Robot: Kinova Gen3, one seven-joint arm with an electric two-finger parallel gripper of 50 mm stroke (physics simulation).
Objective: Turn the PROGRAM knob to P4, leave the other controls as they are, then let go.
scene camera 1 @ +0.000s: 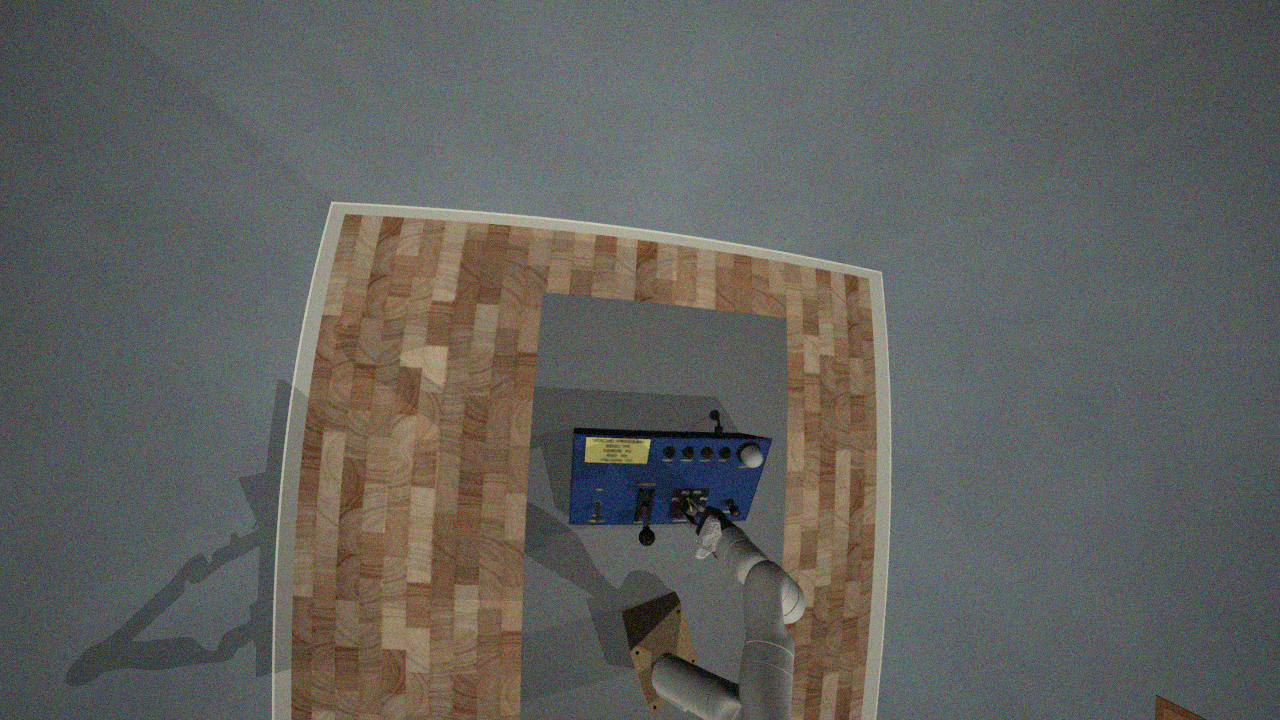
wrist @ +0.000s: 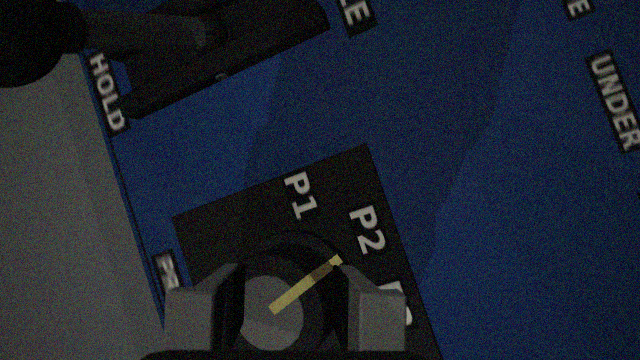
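The PROGRAM knob is a round dark knob with a grey cap and a yellow pointer line, on a black plate of the blue panel. In the wrist view the pointer aims at the P2 label. The P1 label shows above and to the left of it, and a third label is partly behind the right finger. P4 does not show in the wrist view. My gripper is shut on the knob, one finger on each side. The knob's lower part is cut off.
A lever with a black ball sticks out left of the knob, near the HOLD label. A small black control is on the right, a slim switch at far left, and a pale round knob at upper right.
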